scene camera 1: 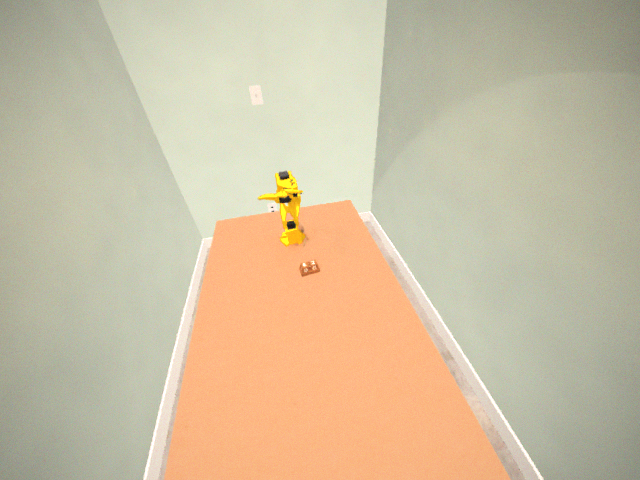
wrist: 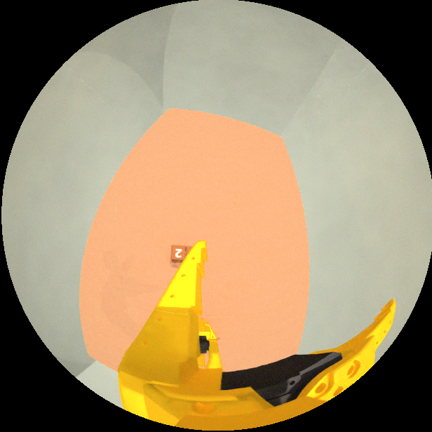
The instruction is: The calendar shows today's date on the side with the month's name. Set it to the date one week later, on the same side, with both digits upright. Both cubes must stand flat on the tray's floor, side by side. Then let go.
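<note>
The small brown calendar (scene camera 1: 309, 268) lies on the table in front of the arm's base, with two cubes side by side in its tray. Pale marks show on them, too small to read in the scene view. In the wrist view, a brown cube (wrist: 178, 253) shows a white 2 on its top face, drawn upside down from this side. The rest of the calendar is mostly hidden behind the fixed jaw. My gripper (scene camera 1: 279, 196) (wrist: 299, 271) is wide open and empty, its moving jaw swung far to the right in the wrist view. It is high above the table, apart from the calendar.
The orange table top (scene camera 1: 320, 361) (wrist: 230, 190) stretches away from the arm's base (scene camera 1: 292, 237), which stands near its far edge in the scene view. Pale green walls surround the table. A socket (scene camera 1: 272, 207) is on the wall behind the arm.
</note>
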